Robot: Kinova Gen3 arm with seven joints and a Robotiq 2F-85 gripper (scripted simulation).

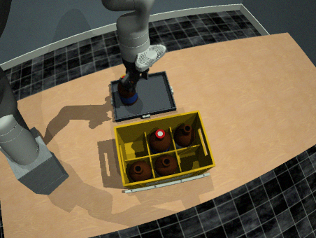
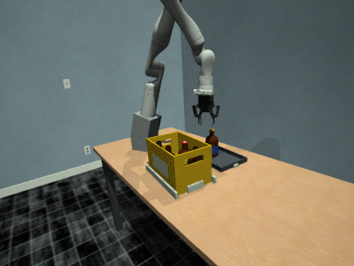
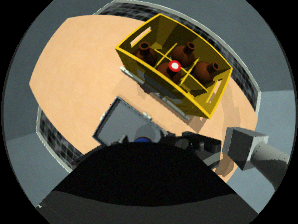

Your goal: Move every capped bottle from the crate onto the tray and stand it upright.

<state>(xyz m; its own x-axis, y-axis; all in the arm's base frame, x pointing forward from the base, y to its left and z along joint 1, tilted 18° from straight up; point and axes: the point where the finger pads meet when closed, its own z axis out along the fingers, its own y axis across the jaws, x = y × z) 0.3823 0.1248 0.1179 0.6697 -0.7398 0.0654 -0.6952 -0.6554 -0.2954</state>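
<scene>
My hand is 2 cm short of the yellow crate, 20 cm to the left of it and 14 cm above it. The rest, counted from my hand: dark tray: 1 cm ahead, 8 cm to the left, 21 cm below.
</scene>
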